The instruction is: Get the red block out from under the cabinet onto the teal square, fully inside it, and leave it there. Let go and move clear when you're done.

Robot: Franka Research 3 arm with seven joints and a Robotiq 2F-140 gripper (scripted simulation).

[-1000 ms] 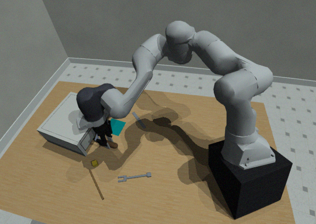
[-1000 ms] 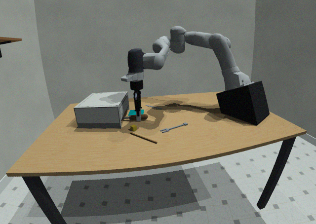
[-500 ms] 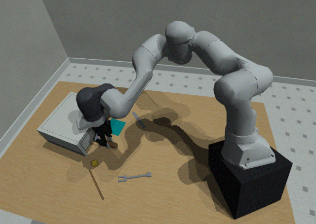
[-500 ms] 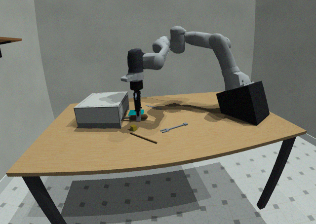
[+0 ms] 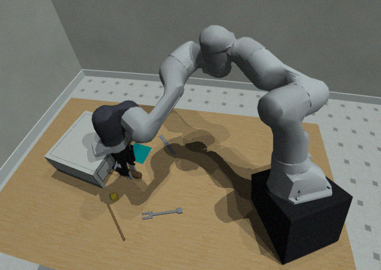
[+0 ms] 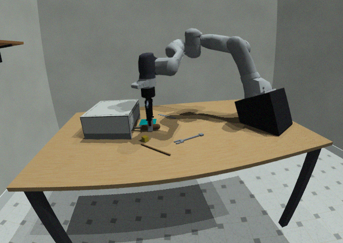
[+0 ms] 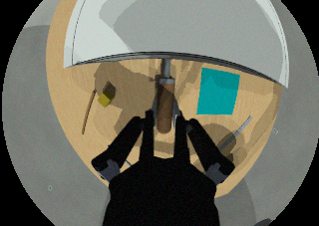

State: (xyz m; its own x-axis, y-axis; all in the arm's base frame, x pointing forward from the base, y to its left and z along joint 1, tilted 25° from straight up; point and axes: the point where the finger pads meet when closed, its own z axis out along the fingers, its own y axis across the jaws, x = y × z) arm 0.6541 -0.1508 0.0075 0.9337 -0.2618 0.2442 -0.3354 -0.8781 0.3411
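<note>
My gripper is now 130 mm to the left of the teal square, 40 mm above it and 10 mm past it. Round my hand: grey hook tool: 110 mm ahead, 80 mm to the right, 20 mm below; then yellow cube: 120 mm to the left, 60 mm ahead, 20 mm below; then thin wooden stick: 220 mm to the left, 30 mm below, 30 mm ahead.
</note>
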